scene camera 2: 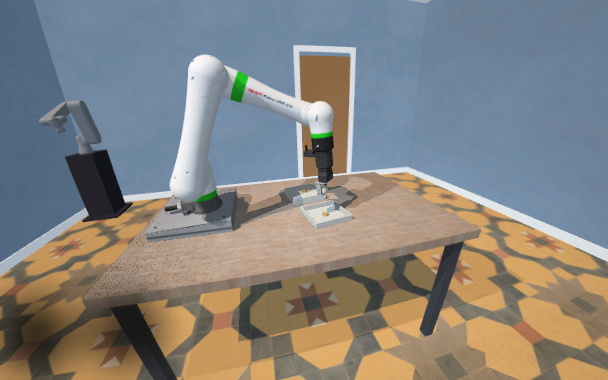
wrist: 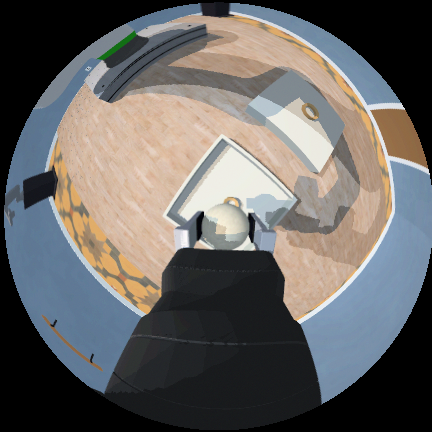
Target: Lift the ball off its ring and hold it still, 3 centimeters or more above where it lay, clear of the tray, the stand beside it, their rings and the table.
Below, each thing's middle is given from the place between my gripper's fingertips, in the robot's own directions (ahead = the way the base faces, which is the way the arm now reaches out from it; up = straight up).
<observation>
The pale cream ball [wrist: 225,225] lies 10 mm above my hand. Round my hand: stand [wrist: 290,107]: 20 mm behind, 270 mm to the left, 100 mm below; low-walled tray [scene camera 2: 323,214]: 20 mm ahead, 110 mm below.
</observation>
